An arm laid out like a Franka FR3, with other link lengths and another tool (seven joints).
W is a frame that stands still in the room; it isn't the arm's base.
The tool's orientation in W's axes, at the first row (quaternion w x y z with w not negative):
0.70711, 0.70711, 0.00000, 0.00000
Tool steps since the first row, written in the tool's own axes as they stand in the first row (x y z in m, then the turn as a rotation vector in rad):
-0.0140, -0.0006, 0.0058, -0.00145, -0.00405, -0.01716
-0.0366, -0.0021, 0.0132, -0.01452, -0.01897, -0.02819
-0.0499, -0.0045, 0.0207, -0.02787, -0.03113, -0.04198
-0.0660, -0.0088, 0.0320, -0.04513, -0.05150, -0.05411
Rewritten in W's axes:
-0.0140, -0.0058, -0.0006, -0.00145, 0.01716, -0.00405
-0.0366, -0.0132, -0.0021, -0.01452, 0.02819, -0.01897
-0.0499, -0.0207, -0.0045, -0.02787, 0.04198, -0.03113
-0.0660, -0.0320, -0.0088, -0.04513, 0.05411, -0.05150

